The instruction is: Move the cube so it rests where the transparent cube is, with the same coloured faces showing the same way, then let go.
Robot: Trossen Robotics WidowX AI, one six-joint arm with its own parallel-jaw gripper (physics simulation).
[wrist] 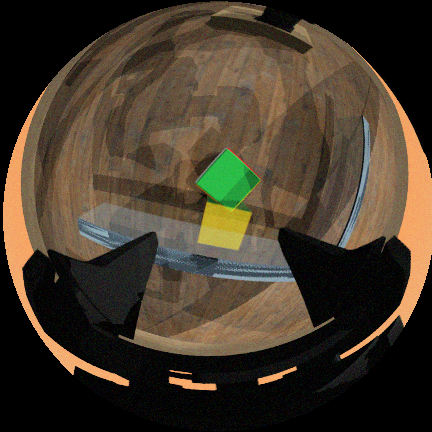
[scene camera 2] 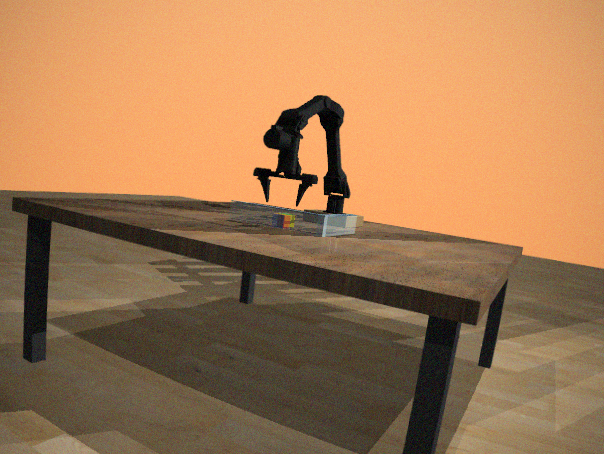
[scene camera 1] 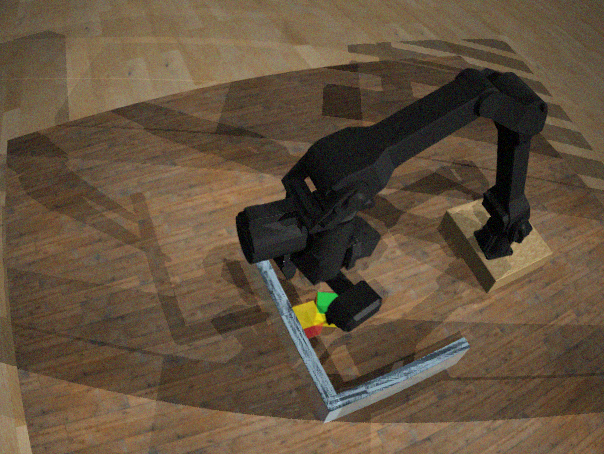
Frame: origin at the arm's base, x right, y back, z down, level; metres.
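Seen in the pictures: gripper, fingertip midpoint: point(wrist: 218, 236) point(scene camera 2: 281, 204) point(scene camera 1: 310, 300); arm's base, origin of the base link: point(scene camera 2: 334, 213) point(scene camera 1: 493, 243).
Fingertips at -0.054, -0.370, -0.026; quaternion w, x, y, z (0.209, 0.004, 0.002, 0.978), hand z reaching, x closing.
Note:
Pixels of each thing's top centre, then the offset from my fingertips to it, as dx, dy, dz. Level surfaces: height alone.
- solid cube, middle of its top: point(wrist: 228, 180) point(scene camera 1: 329, 303) +0.005, +0.035, +0.028
- transparent cube, middle of its top: point(wrist: 223, 227) point(scene camera 1: 306, 315) -0.008, -0.004, +0.028
- table, its level: dz +0.068
The solid cube point(scene camera 1: 326, 301) point(wrist: 225, 176) has its green face up and is turned like a diamond in the wrist view. The transparent cube point(scene camera 1: 304, 315) point(wrist: 224, 227) has its yellow face up and a red side facing scene camera 1. It is close beside the solid cube, toward the long wall, and turned differently. In scene camera 2 the two overlap behind a see-through wall, too small to tell apart surely. My gripper point(scene camera 1: 308, 297) point(scene camera 2: 282, 203) point(wrist: 218, 236) is open and empty, above the cubes, its fingers wide apart. A finger partly hides the solid cube in scene camera 1.
A low L-shaped wall point(scene camera 1: 300, 340) point(scene camera 2: 340, 224) point(wrist: 185, 260) has its long side right by the transparent cube; its short side point(scene camera 1: 400, 375) point(wrist: 361, 185) meets it at a corner. The arm stands on a wooden block point(scene camera 1: 465, 235) on the table point(scene camera 2: 400, 260).

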